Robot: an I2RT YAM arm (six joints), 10 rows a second.
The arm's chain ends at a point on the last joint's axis. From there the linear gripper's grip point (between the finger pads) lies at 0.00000 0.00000 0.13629 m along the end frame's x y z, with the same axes.
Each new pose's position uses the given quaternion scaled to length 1; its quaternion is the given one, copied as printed.
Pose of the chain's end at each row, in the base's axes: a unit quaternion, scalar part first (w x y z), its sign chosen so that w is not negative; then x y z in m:
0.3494, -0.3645, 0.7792, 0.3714, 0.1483, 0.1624, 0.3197
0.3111, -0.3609, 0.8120, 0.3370, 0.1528, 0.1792, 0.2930
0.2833, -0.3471, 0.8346, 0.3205, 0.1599, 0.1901, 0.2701
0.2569, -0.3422, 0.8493, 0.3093, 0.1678, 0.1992, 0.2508
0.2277, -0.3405, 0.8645, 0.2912, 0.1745, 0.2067, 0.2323
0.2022, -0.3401, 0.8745, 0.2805, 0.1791, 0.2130, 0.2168
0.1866, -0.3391, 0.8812, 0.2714, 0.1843, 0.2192, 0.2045
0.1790, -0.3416, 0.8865, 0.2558, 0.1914, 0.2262, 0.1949
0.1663, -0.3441, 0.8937, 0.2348, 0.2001, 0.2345, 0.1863
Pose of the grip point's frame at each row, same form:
0.3494, -0.3645, 0.7792, 0.3714, 0.1856, 0.2760, 0.2543
0.3111, -0.3609, 0.8120, 0.3370, 0.1885, 0.2844, 0.2141
0.2833, -0.3471, 0.8346, 0.3205, 0.1940, 0.2898, 0.1837
0.2569, -0.3422, 0.8493, 0.3093, 0.1984, 0.2948, 0.1586
0.2277, -0.3405, 0.8645, 0.2912, 0.2011, 0.2965, 0.1333
0.2022, -0.3401, 0.8745, 0.2805, 0.2013, 0.2986, 0.1131
0.1866, -0.3391, 0.8812, 0.2714, 0.2040, 0.3016, 0.0978
0.1790, -0.3416, 0.8865, 0.2558, 0.2108, 0.3047, 0.0852
0.1663, -0.3441, 0.8937, 0.2348, 0.2186, 0.3073, 0.0726

